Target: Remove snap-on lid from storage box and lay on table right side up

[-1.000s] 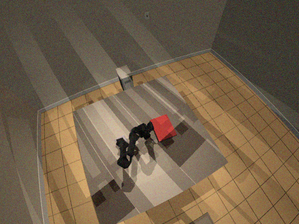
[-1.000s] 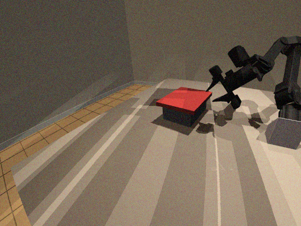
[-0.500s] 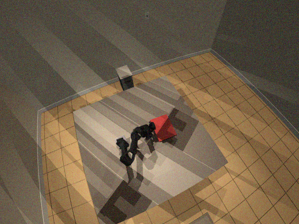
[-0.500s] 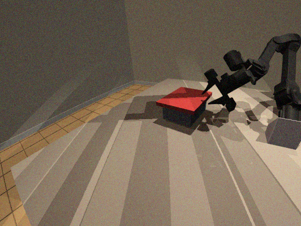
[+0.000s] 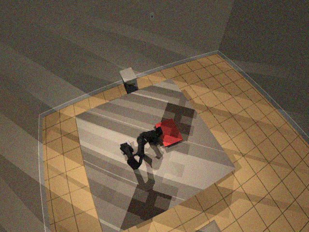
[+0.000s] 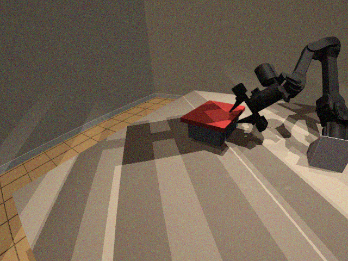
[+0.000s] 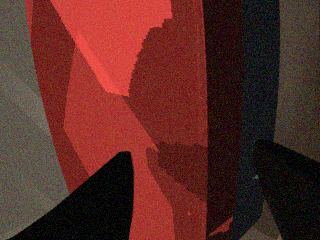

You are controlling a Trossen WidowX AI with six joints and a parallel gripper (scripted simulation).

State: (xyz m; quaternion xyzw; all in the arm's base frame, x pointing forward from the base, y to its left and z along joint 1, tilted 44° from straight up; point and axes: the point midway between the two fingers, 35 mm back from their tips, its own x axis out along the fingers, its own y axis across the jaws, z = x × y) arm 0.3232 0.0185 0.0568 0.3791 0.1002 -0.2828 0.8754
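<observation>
Right now my gripper tip is 80 mm short of the red lid. The rest, counted from my gripper tip: blue-grey box (80 mm ahead, 40 mm below).
</observation>
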